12 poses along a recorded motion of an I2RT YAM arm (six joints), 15 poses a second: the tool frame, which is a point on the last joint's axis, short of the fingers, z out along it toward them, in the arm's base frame.
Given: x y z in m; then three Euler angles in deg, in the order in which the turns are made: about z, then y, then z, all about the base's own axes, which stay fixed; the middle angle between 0 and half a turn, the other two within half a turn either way.
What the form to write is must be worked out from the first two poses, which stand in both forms.
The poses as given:
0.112, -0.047, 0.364, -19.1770, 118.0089, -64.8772
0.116, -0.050, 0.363, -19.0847, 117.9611, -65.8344
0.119, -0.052, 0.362, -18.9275, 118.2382, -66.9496
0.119, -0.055, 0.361, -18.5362, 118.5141, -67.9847
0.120, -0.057, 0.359, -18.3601, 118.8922, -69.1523
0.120, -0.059, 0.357, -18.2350, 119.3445, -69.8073
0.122, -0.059, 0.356, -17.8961, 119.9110, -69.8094
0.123, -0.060, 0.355, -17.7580, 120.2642, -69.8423
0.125, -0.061, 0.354, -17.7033, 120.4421, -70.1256
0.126, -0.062, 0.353, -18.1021, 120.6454, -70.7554
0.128, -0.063, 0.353, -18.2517, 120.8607, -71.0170
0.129, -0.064, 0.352, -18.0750, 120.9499, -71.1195
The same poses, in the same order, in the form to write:
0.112, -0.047, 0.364, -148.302, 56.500, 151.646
0.116, -0.050, 0.363, -148.369, 56.587, 150.589
0.119, -0.052, 0.362, -148.869, 56.445, 148.984
0.119, -0.055, 0.361, -149.665, 56.420, 147.099
0.120, -0.057, 0.359, -150.283, 56.198, 145.333
0.120, -0.059, 0.357, -150.900, 55.885, 144.105
0.122, -0.059, 0.356, -151.891, 55.574, 143.117
0.123, -0.060, 0.355, -152.404, 55.342, 142.591
0.125, -0.061, 0.354, -152.641, 55.217, 142.086
0.126, -0.062, 0.353, -152.326, 54.861, 141.917
0.128, -0.063, 0.353, -152.340, 54.610, 141.720
0.129, -0.064, 0.352, -152.644, 54.617, 141.280

